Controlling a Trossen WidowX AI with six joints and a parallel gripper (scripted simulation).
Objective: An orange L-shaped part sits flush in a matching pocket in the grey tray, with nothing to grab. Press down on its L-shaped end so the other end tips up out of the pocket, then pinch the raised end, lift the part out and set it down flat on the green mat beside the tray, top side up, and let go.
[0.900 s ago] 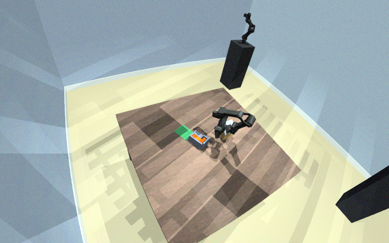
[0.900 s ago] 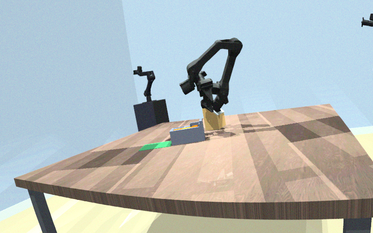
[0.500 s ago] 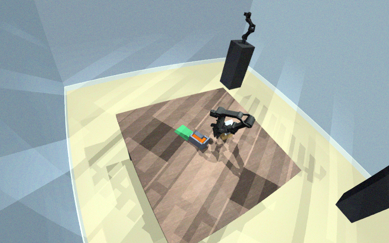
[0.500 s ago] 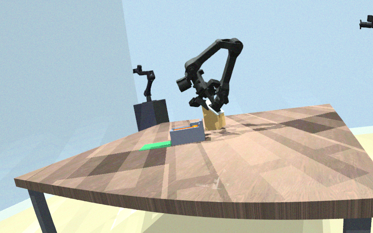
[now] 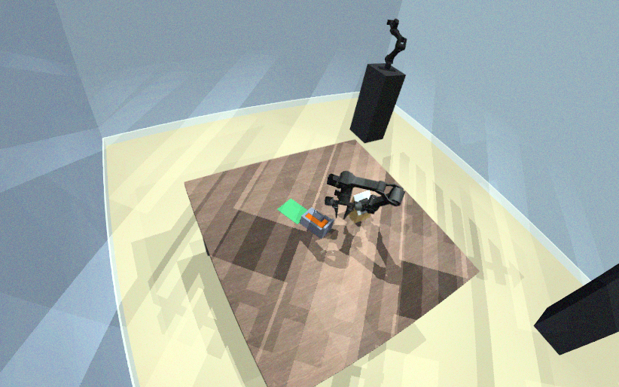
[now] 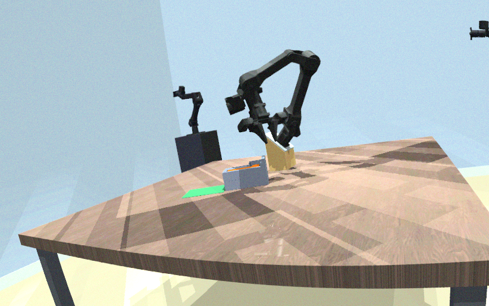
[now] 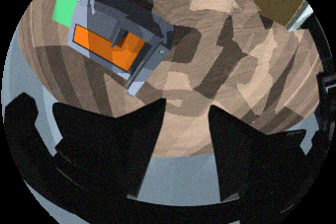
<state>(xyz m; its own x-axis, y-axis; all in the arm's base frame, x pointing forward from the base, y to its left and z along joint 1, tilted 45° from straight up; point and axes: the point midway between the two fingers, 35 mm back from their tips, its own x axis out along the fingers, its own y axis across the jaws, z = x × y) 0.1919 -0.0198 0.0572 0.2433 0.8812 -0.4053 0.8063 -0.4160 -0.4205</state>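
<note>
My gripper tip is now 7 cm short of the orange L-shaped part, 8 cm to the left of it and 8 cm above it. Also, from my gripper tip: green mat: 13 cm ahead, 23 cm to the right, 15 cm below.
</note>
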